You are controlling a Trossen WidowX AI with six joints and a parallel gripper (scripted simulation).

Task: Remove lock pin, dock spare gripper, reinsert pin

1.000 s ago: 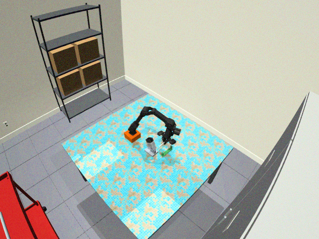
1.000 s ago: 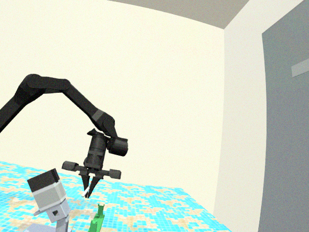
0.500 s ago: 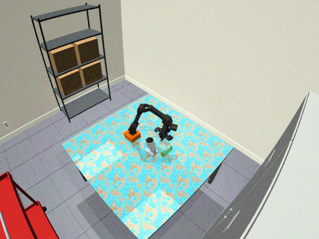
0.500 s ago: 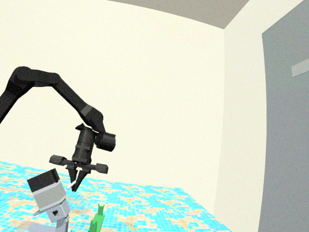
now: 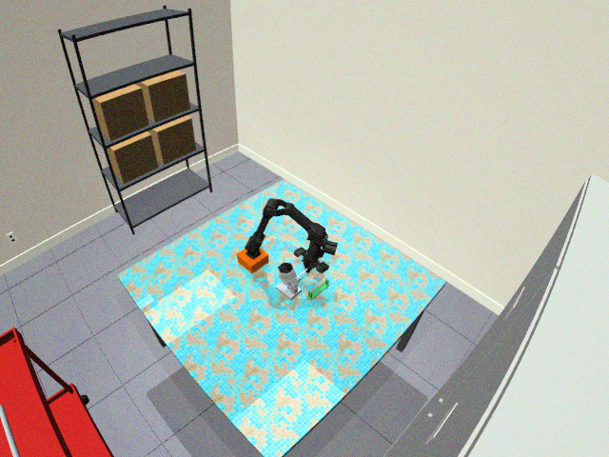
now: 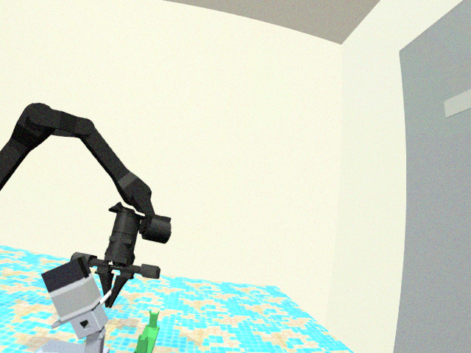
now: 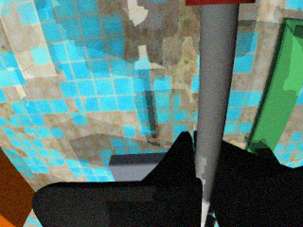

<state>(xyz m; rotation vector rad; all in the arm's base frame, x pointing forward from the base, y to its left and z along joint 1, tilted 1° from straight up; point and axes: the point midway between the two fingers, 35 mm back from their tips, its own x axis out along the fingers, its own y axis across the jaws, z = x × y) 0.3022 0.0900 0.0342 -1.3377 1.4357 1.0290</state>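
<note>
My gripper tip is 110 mm to the left of the grey mount, 20 mm past it and 10 mm above it. Round my gripper tip: green rest (90 mm ahead, 40 mm below, 20 mm to the right); spare gripper (110 mm to the right, 60 mm above, 30 mm behind).
</note>
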